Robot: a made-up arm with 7 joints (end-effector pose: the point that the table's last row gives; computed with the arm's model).
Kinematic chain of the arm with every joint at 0, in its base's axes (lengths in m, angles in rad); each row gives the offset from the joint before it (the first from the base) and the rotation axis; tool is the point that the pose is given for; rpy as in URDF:
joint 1: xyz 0 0 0.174 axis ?
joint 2: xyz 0 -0.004 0.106 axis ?
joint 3: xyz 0 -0.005 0.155 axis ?
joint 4: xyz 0 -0.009 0.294 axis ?
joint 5: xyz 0 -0.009 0.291 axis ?
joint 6: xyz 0 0 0.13 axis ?
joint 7: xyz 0 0 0.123 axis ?
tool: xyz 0 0 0 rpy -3.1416 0 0
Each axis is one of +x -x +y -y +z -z.
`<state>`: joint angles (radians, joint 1 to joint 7).
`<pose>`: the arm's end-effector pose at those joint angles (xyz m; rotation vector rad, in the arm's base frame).
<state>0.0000 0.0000 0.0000 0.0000 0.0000 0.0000 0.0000</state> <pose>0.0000 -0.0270 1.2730 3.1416 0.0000 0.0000</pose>
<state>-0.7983 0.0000 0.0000 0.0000 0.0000 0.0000 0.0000</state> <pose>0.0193 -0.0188 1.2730 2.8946 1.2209 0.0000</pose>
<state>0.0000 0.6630 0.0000 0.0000 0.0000 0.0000 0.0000</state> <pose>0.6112 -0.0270 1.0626 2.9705 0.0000 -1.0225</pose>
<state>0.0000 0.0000 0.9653 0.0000 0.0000 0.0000 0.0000</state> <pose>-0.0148 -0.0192 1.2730 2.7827 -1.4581 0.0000</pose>
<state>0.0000 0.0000 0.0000 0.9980 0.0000 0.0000 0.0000</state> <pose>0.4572 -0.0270 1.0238 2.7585 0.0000 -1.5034</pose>
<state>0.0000 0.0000 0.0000 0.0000 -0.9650 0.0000 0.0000</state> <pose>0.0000 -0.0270 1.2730 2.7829 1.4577 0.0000</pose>
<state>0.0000 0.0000 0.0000 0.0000 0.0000 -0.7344 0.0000</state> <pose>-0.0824 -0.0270 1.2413 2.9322 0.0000 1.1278</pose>
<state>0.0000 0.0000 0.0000 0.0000 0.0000 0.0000 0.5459</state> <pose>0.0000 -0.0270 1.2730 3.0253 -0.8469 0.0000</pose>
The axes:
joint 1: -z
joint 2: +y
joint 3: -z
joint 4: +y
joint 5: -z
joint 6: +y
joint 7: -z

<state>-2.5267 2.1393 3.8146 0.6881 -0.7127 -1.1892 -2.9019</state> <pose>-0.7679 0.2893 -0.0827 -0.0687 0.4088 0.0011</pose>
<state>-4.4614 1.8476 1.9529 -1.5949 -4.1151 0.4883 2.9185</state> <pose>0.4030 -0.4659 0.0387 2.3057 -0.0367 -2.0642</pose>
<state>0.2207 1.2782 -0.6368 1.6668 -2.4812 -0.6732 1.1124</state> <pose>0.4957 0.1361 -0.0510 0.3864 0.0231 1.7735</pose>
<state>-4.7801 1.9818 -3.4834 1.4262 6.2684 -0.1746 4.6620</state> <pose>-0.1224 -0.7158 0.5273 -0.1527 2.6142 1.0013</pose>
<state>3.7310 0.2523 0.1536 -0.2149 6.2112 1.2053 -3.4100</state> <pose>-0.1900 0.1518 1.1755 2.1652 -0.4653 1.4329</pose>
